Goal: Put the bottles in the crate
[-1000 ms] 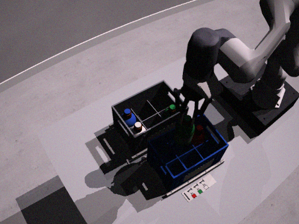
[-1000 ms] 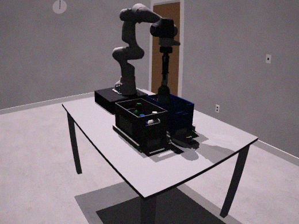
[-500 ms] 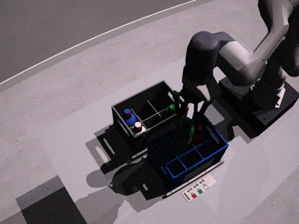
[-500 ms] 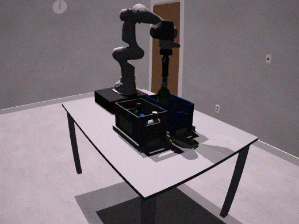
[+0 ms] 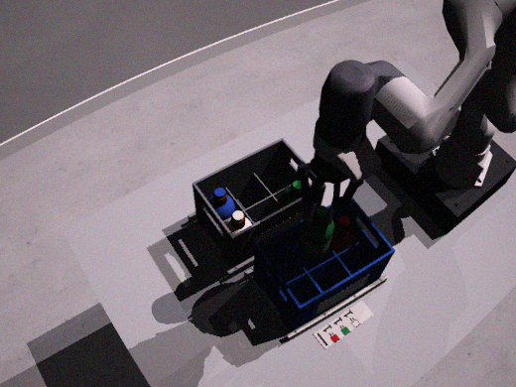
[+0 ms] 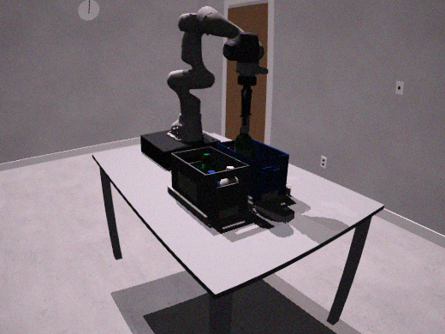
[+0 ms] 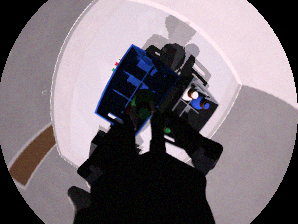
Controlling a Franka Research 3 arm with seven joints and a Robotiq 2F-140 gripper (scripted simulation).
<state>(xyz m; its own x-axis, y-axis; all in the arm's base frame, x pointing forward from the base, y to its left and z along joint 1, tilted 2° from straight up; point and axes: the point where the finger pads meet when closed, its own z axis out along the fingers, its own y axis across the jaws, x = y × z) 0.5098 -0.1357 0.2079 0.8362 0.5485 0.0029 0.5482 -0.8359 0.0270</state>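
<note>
My gripper is now 10 mm short of the blue crate, 40 mm to the right of it and 200 mm above it. From my hand the other things lie so: black crate (10 mm behind, 190 mm to the right, 200 mm below); white-labelled bottle (80 mm ahead, 170 mm to the right, 200 mm below); red-label bottle (90 mm behind, 20 mm to the left, 200 mm below).
</note>
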